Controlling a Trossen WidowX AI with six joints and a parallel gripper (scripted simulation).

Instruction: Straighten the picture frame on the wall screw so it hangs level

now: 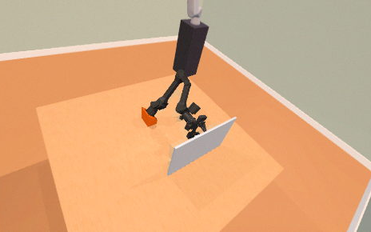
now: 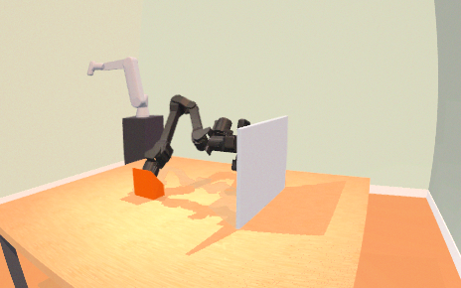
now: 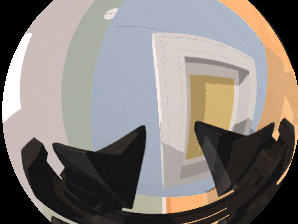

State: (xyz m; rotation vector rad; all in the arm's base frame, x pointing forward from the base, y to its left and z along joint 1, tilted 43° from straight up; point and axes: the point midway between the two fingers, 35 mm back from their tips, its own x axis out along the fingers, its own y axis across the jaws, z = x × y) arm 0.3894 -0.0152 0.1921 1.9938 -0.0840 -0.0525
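My gripper tip is 20 mm to the left of the picture frame and 50 mm above it. The rest, counted from my gripper tip: wall panel 10 mm ahead, 20 mm to the right, 60 mm below.
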